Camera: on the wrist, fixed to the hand. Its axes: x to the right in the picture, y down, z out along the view.
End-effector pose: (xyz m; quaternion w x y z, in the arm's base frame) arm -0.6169 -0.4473 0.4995 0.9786 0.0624 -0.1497 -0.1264
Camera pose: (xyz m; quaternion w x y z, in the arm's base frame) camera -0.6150 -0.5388 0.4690 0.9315 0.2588 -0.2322 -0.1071
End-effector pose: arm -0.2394 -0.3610 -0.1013 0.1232 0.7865 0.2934 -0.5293
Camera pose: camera -0.2728 -0.2706 -0.0975 0.0316 -0.7573 -0.1773 0.6278
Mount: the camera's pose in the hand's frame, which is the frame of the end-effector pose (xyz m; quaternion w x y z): 0.0176 -0.0923 -0.0218 0.9760 0.2085 -0.0618 -0.0113
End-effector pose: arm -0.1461 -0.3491 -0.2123 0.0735 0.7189 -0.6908 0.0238
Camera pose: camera -0.0519 -0.3603 -0.1951 0.1206 -0.7263 0.6657 -0.1220
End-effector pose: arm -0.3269 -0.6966 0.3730 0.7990 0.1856 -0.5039 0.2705
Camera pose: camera -0.2483 -0.7523 0.3775 0.7131 0.3702 -0.4827 0.3486
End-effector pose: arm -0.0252 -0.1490 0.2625 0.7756 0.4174 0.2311 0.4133
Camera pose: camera 0.0105 -0.1530 0.1730 0.6889 0.5920 0.2685 0.3206
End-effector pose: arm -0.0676 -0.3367 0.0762 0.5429 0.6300 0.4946 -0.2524
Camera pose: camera -0.1484 -0.3175 0.0272 0.4262 0.7069 0.4037 -0.3945
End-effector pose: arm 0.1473 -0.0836 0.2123 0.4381 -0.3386 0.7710 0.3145
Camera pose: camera 0.2040 -0.1579 0.1884 0.5494 -0.2284 0.7872 0.1622
